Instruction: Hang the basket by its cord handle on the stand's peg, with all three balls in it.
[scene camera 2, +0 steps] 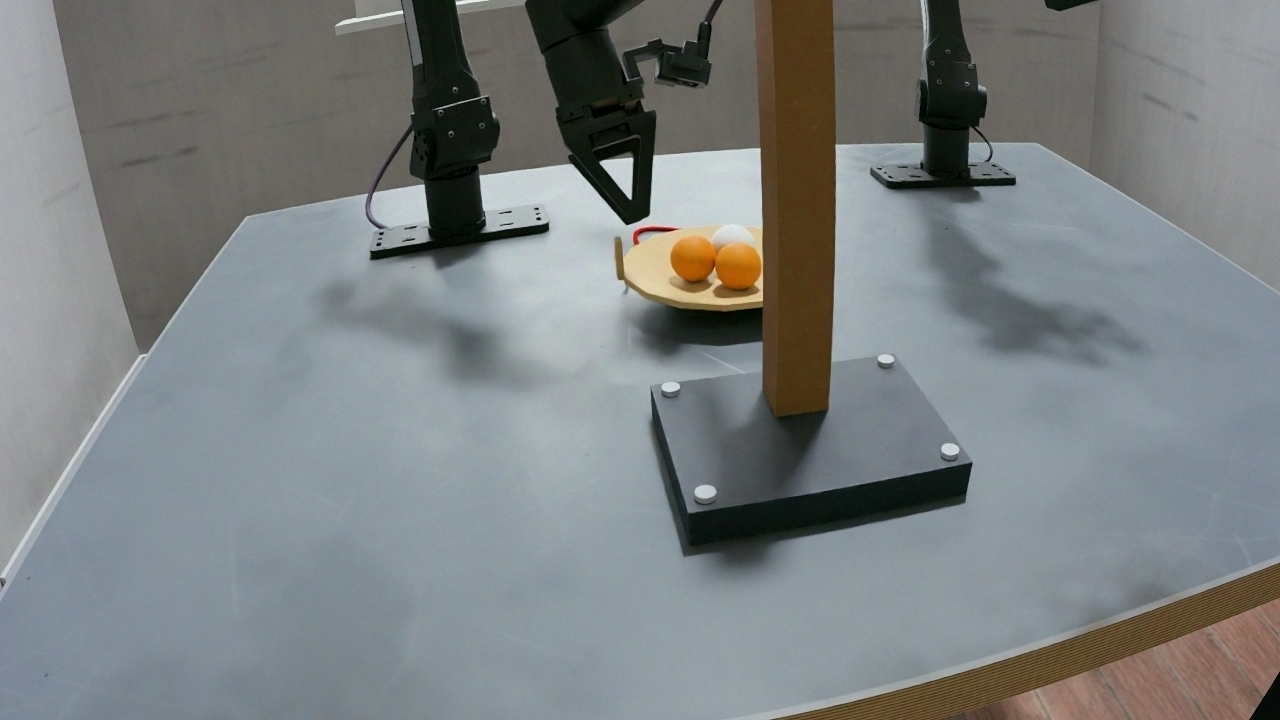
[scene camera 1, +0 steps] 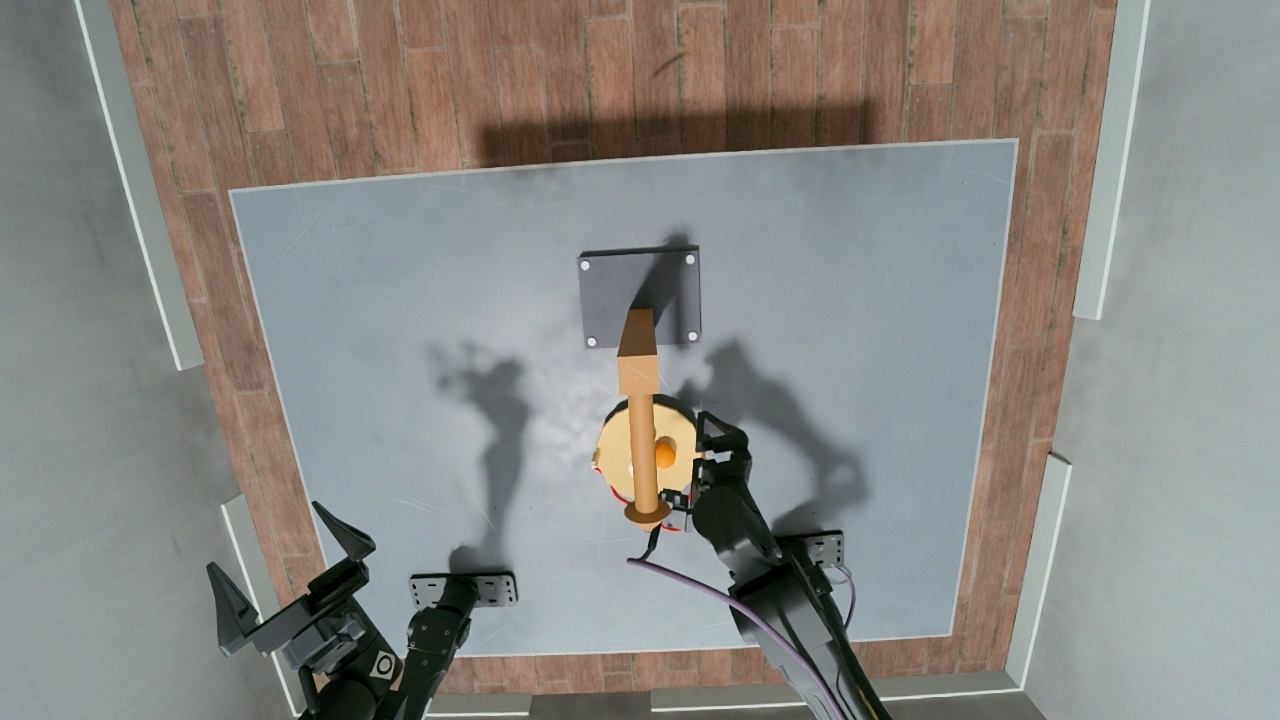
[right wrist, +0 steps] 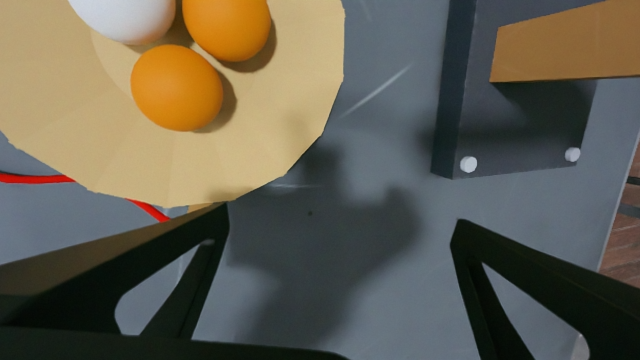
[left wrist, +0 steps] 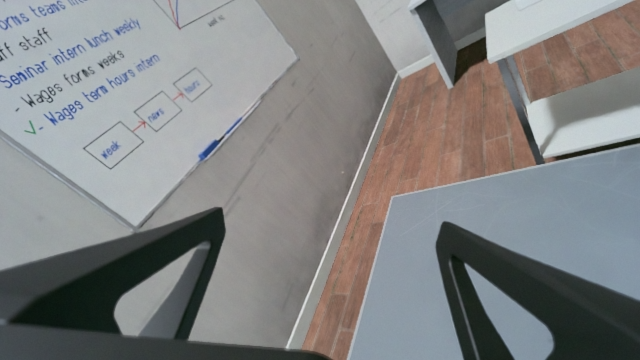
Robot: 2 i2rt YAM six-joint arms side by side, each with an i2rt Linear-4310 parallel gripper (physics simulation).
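Places are measured from the left arm's base along level axes (x ahead, y left, z up), in millimetres.
Pixels of known places: left gripper, fingertip midpoint: [scene camera 1: 263, 530] [left wrist: 330, 226]; right gripper, fingertip midpoint: [scene camera 2: 637, 221] [scene camera 1: 699, 436] [right wrist: 339, 223]; left arm's base at its link origin: [scene camera 2: 945, 178] [scene camera 1: 464, 589]; right arm's base at its link origin: [scene camera 2: 458, 234] [scene camera 1: 787, 552].
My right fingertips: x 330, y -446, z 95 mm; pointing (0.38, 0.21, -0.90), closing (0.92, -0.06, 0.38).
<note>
For each thing: its top centre in the pictures, then the offset to it from my right fingertips. "spot": a spot on its surface instead.
- shallow tan basket at its top centre: [right wrist: 171, 22] [scene camera 2: 720, 228] [scene camera 1: 648, 462] dz -35, dx -56, dy +78 mm
- peg at a spot on its surface: [scene camera 1: 642, 447] spot: dz +222, dx +91, dy +77 mm
- white ball at its top centre: [scene camera 2: 732, 226] dz -41, dx -76, dy +93 mm
- brown post at a spot on its surface: [scene camera 2: 796, 223] spot: dz +60, dx +183, dy +69 mm
A shallow tan basket [scene camera 1: 617, 452] [scene camera 2: 646, 273] [right wrist: 290, 120] sits upright on the table, under the peg [scene camera 1: 642, 447] in scene camera 1. It holds two orange balls [scene camera 2: 692, 257] [right wrist: 176, 87] and a white ball [scene camera 2: 732, 236] [right wrist: 127, 20]. Its red cord handle [scene camera 2: 653, 229] [right wrist: 35, 178] lies beyond the rim, partly hidden. The stand has a dark base [scene camera 1: 599, 295] [scene camera 2: 733, 465] [right wrist: 520, 145] and brown post [scene camera 2: 796, 223]. My right gripper [scene camera 1: 700, 438] [right wrist: 339, 223] is open above the basket's side, one finger appearing over the rim's tab. My left gripper [scene camera 1: 263, 534] [left wrist: 330, 226] is open, far from the basket.
The peg and its wide end cap [scene camera 1: 646, 513] overhang the basket near my right arm [scene camera 1: 747, 555]. The table's left edge lies near my left gripper. A whiteboard [left wrist: 115, 105] hangs on the wall, and a white shelf unit [left wrist: 555, 25] stands beyond the table.
</note>
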